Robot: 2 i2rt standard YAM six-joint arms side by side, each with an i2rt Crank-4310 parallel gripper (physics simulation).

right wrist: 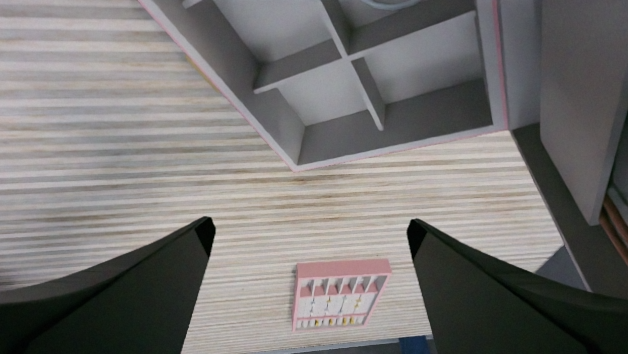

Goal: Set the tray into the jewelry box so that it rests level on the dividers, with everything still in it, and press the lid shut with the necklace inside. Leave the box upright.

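Places are measured from the left arm's base along level axes (x ahead, y left, z up), in centimetres.
Pixels of known places: right gripper, between the fingertips: (311, 222).
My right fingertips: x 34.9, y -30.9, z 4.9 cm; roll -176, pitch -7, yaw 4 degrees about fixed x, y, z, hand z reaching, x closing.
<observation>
Ahead of a thing's pixels: the offset from my right fingertips to its top centre. "pt": to the spot under its first point. Level surfaces: height alone.
The jewelry box @[pt dx +11.6, dy -1.6, dz -12.1 cm] (440, 105), grey inside with a thin pink edge, stands open at the top of the view. Its dividers @[pt dx +3.4, dy +2.1, dz -12.0 cm] (345, 57) split the inside into compartments. A pale curved piece @[pt dx +6.3, dy +5.0, dz -13.5 cm] (390, 5), perhaps the necklace, shows in part in a compartment at the top edge. The open lid @[pt dx +10.5, dy +5.4, dz -1.5 cm] (575, 100), grey inside, is at the right. The pink tray @[dx +9.4, dy -45.6, dz -15.8 cm] (343, 269) lies on the table at the bottom middle, outside the box, with small silver and gold jewelry in it. My right gripper (311, 222) is open, its fingers apart with nothing between them. My left gripper does not show.
The striped table @[dz -18.4 cm] (100, 150) lies under the box and tray. Its edge runs along the bottom. Brown rods @[pt dx +12.6, dy +1.6, dz +1.7 cm] (614, 220) show in the lid at the right edge. A small yellow thing @[pt dx -6.1, dy +0.3, dz -12.8 cm] (204, 74) shows partly behind the box's left wall.
</observation>
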